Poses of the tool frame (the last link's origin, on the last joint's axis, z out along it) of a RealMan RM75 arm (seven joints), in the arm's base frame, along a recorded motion.
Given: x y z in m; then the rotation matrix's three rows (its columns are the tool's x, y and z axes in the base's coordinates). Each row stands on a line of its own.
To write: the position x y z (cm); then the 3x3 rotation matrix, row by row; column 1 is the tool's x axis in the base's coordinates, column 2 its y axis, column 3 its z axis. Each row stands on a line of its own. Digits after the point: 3 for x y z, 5 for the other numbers.
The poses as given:
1:
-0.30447, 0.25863, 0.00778
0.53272, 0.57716, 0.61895
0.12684, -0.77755, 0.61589
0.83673, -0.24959, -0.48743
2:
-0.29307, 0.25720, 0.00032
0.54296, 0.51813, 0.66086
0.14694, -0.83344, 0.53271
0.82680, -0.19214, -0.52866
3:
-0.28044, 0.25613, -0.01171
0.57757, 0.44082, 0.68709
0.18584, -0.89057, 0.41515
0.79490, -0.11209, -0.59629
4:
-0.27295, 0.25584, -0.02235
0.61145, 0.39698, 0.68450
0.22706, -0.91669, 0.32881
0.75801, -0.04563, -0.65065
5:
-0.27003, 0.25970, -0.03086
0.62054, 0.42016, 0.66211
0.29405, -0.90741, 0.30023
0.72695, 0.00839, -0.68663
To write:
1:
-30.447, 25.863, 0.778
0.53272, 0.57716, 0.61895
0.12684, -0.77755, 0.61589
0.83673, -0.24959, -0.48743

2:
-29.307, 25.720, 0.032
0.54296, 0.51813, 0.66086
0.14694, -0.83344, 0.53271
0.82680, -0.19214, -0.52866

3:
-28.044, 25.613, -1.171
0.57757, 0.44082, 0.68709
0.18584, -0.89057, 0.41515
0.79490, -0.11209, -0.59629

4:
-27.295, 25.584, -2.235
0.61145, 0.39698, 0.68450
0.22706, -0.91669, 0.32881
0.75801, -0.04563, -0.65065

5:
-27.003, 25.970, -3.086
0.62054, 0.42016, 0.66211
0.29405, -0.90741, 0.30023
0.72695, 0.00839, -0.68663

